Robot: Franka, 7 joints.
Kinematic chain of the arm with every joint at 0, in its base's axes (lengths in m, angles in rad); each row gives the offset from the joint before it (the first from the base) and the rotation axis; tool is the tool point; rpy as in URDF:
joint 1: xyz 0 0 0.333 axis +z
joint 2: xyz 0 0 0 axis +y
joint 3: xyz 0 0 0.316 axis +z
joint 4: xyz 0.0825 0 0 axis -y
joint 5: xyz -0.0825 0 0.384 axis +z
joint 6: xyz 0 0 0 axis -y
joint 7: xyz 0.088 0 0 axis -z
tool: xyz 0 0 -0.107 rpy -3.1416 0 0
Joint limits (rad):
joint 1: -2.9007..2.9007
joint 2: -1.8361..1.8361
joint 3: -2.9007..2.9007
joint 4: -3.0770..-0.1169
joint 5: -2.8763..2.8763
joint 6: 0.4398..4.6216
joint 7: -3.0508..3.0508
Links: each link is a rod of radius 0.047 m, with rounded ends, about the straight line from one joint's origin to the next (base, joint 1, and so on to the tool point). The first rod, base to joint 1, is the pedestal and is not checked.
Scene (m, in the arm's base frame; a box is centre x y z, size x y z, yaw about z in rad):
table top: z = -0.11
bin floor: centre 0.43 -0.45 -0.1 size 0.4 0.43 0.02 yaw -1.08
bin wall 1: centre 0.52 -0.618 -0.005 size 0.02 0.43 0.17 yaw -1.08
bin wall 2: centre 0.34 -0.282 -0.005 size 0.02 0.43 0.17 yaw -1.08
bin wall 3: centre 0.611 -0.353 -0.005 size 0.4 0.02 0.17 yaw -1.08
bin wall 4: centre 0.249 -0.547 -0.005 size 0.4 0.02 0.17 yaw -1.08
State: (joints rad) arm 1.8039 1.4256 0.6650 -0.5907 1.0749 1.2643 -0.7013
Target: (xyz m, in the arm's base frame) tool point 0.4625 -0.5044 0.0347
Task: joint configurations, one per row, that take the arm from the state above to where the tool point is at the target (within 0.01 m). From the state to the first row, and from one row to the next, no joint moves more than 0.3 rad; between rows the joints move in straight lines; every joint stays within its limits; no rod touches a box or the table.
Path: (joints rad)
1: 1.5201 1.3730 0.3713 -0.6353 1.0203 1.3139 -0.8069
2: 1.2364 1.3205 0.0776 -0.6799 0.9657 1.3636 -0.9124
3: 0.9526 1.2679 -0.2162 -0.7245 0.9110 1.4132 -1.0180
4: 0.6688 1.2153 -0.5099 -0.7691 0.8564 1.4628 -1.1236
5: 0.3851 1.1628 -0.8036 -0.8137 0.8018 1.5125 -1.2291
6: 0.1013 1.1102 -1.0973 -0.8582 0.7472 1.5621 -1.3347
7: -0.1824 1.0577 -1.3911 -0.9028 0.6926 1.6118 -1.4403
8: -0.2438 1.1671 -1.1915 -0.9677 0.7393 1.6204 -1.1939
9: -0.3052 1.2766 -0.9919 -1.0326 0.7860 1.6291 -0.9476
10: -0.3666 1.3861 -0.7923 -1.0974 0.8327 1.6377 -0.7013

